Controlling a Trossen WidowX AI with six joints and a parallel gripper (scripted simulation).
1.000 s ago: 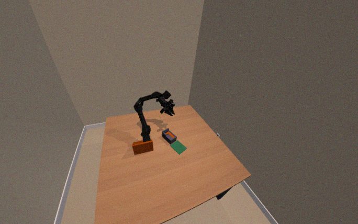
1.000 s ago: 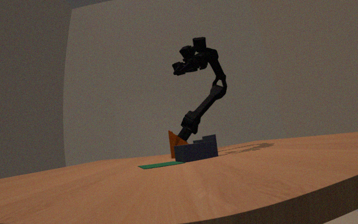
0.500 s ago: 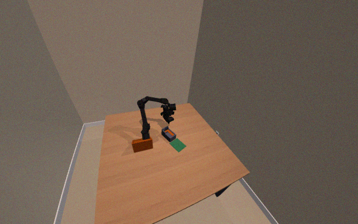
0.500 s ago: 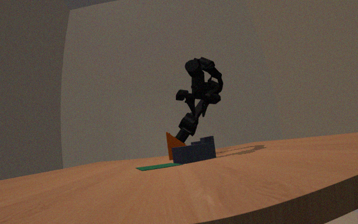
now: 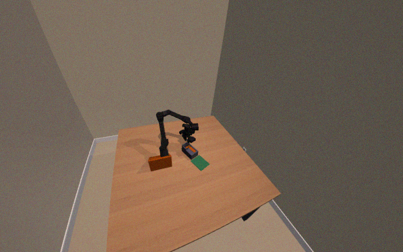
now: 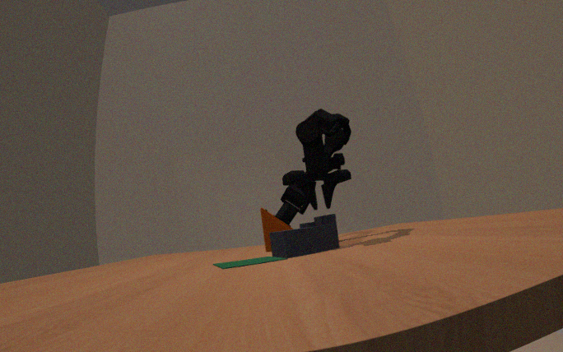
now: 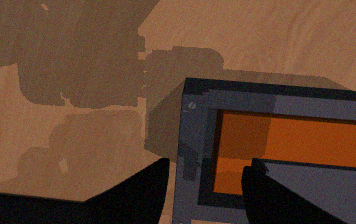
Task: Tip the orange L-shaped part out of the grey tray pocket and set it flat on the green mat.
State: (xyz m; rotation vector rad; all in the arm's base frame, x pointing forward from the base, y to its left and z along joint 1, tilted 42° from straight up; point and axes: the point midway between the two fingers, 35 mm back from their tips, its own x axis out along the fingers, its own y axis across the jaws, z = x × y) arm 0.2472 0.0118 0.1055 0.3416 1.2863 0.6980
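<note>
Now: the orange L-shaped part 6 cm below my gripper tip and 5 cm to the right of it. The rest, counted from my gripper tip: green mat: 21 cm to the right, 12 cm below, 5 cm ahead.
</note>
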